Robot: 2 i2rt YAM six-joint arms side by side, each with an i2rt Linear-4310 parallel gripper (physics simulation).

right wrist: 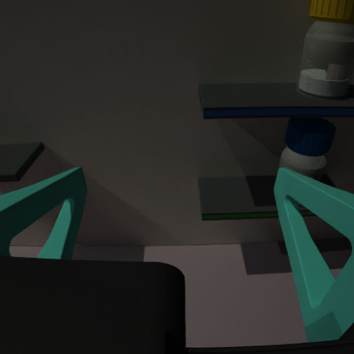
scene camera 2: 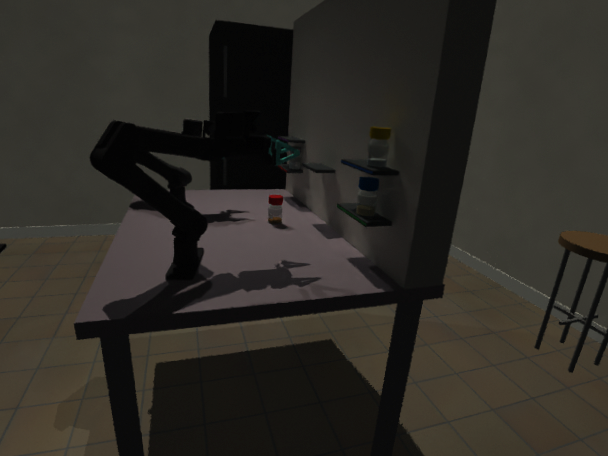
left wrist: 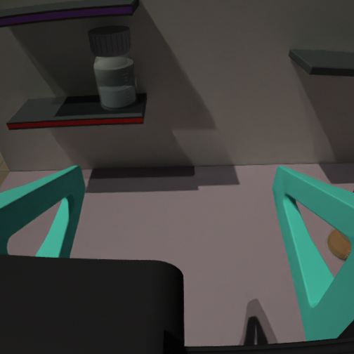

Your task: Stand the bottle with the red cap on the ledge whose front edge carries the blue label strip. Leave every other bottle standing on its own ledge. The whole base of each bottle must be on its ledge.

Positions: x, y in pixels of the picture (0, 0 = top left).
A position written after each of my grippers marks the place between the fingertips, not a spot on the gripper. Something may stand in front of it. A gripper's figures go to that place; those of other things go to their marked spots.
Labels:
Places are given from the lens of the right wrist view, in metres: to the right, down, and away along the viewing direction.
my right gripper [right wrist: 180, 177]: 0.00, 0.00, 0.13
blue-capped bottle [right wrist: 308, 139]: 0.14, -0.04, 0.29
green-striped ledge [right wrist: 227, 194]: 0.07, 0.02, 0.37
upright panel [right wrist: 117, 95]: -0.08, -0.10, 0.33
The marked spots on the green-striped ledge and the blue-capped bottle are 0.13 m apart.

